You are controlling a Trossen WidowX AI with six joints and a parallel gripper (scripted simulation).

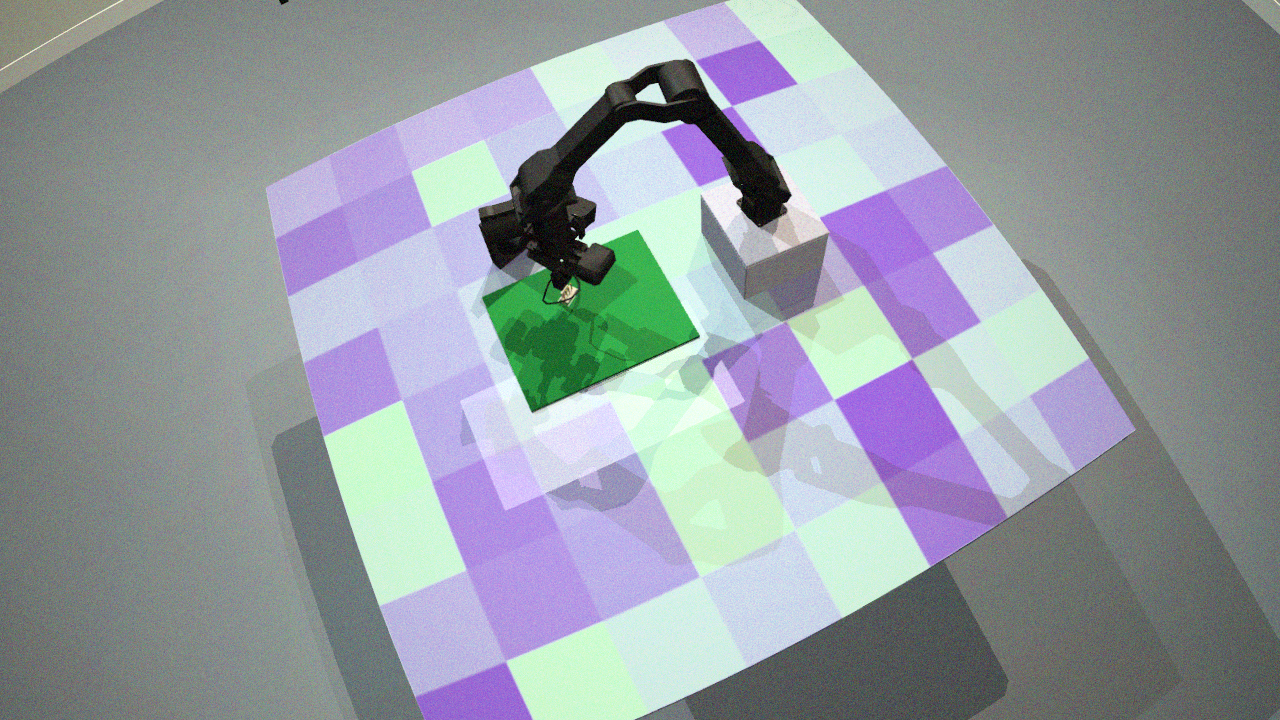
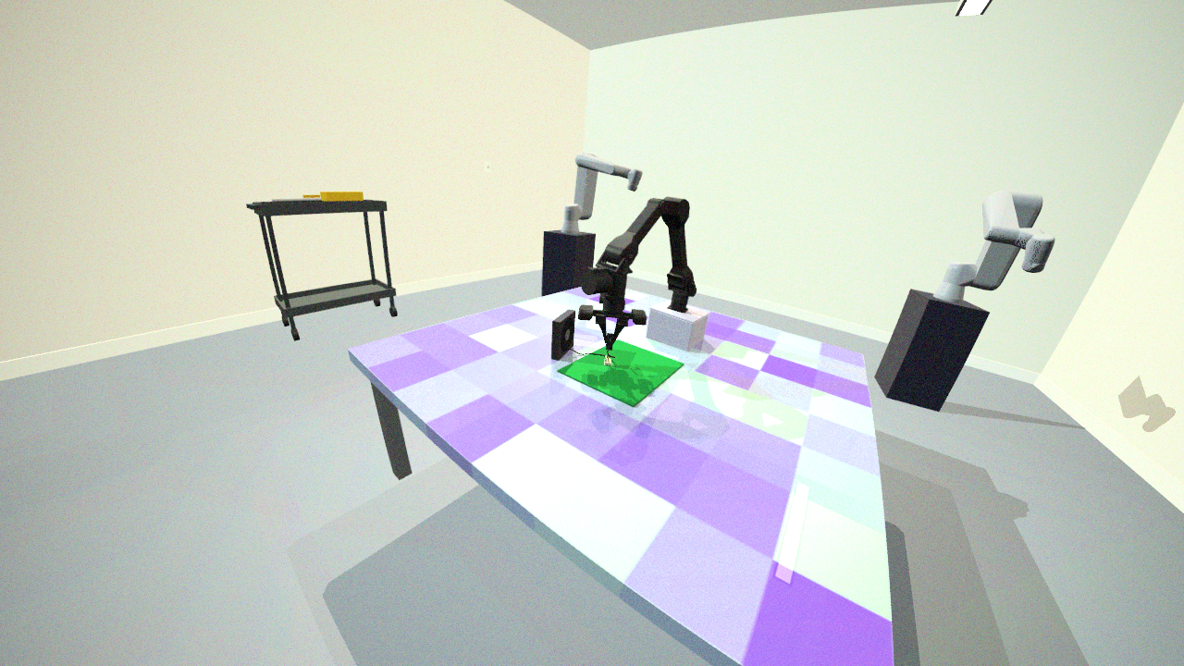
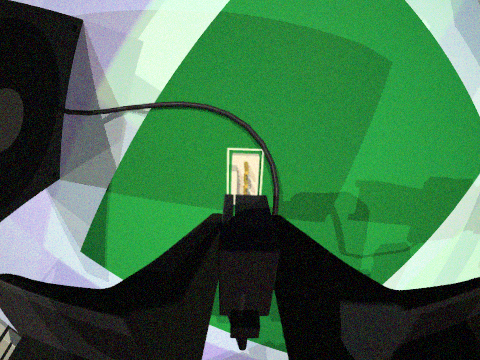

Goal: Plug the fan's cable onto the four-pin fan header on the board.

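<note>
My gripper tip is now 6 cm above the white fan header. Also, from my gripper tip: black fan plug 1 cm ahead, 1 cm above; then green board 5 cm to the left, 8 cm below; then black fan 2 cm ahead, 13 cm to the right, 1 cm below.
</note>
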